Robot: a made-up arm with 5 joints.
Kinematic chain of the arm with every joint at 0, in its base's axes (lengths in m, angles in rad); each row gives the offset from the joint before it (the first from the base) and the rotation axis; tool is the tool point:
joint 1: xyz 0 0 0.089 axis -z
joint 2: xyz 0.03 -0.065 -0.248 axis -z
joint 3: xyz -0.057 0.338 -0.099 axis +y
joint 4: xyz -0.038 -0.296 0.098 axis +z
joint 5: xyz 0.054 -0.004 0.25 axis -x
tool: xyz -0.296 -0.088 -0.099
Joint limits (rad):
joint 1: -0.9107..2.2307
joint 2: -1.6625..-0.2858
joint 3: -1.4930..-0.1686
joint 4: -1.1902..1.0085
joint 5: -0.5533..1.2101
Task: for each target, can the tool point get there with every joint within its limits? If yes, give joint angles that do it. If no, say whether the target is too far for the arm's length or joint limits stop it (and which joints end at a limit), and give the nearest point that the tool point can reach.
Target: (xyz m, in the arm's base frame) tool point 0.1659 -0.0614 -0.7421
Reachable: no: joint limits stop it (at a limit: joint 1, joint 2, joint 3, joint 5) | nearest point 0.3124 -0.1854 -0.5199 | short by 0.294 m
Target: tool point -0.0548 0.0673 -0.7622
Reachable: no: joint limits stop it (at a limit: joint 2, joint 3, joint 5) | nearest point -0.1804 0.2216 -0.5214 | short by 0.312 m
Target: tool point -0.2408 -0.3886 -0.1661
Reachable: yes | joints 0.4517 -0.9705 -0.5942 0.5135 -0.0047
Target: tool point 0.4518 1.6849 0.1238
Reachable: no: too far | nearest point 0.0958 0.5459 -0.1461 | short by 1.223 m
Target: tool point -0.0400 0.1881 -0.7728
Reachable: no: joint limits stop it (at a limit: joint 2, joint 3) | nearest point -0.0617 0.2902 -0.5265 | short by 0.267 m
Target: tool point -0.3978 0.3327 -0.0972
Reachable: yes | joints 1.9535 -0.6919 -0.7462 0.6167 0.9670
